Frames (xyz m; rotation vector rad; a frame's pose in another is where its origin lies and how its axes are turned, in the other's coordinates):
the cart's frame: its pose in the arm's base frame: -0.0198 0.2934 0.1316 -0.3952 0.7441 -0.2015
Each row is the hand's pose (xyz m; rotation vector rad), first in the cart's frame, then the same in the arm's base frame.
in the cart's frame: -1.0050 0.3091 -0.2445 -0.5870 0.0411 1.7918
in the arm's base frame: -0.9014 0.8230 0.4595 -0.1469 0.9444 1.7205
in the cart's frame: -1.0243 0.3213 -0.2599 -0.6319 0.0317 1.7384
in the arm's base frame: -0.9255 0.8359 0.4561 -0.2141 0.9413 1.6910
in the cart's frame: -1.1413 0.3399 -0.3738 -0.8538 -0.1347 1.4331
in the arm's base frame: -1.0880 0.8581 0.4446 -0.5720 0.7958 1.5175
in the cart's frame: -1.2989 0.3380 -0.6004 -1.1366 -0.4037 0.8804
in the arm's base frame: -1.3584 0.8433 0.3915 -1.0882 0.5068 1.1558
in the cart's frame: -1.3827 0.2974 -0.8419 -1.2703 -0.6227 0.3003
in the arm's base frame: -1.5875 0.7659 0.2992 -1.4548 0.2123 0.7071
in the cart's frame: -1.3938 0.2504 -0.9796 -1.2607 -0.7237 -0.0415
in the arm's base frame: -1.6926 0.6886 0.2339 -1.5800 0.0487 0.4054
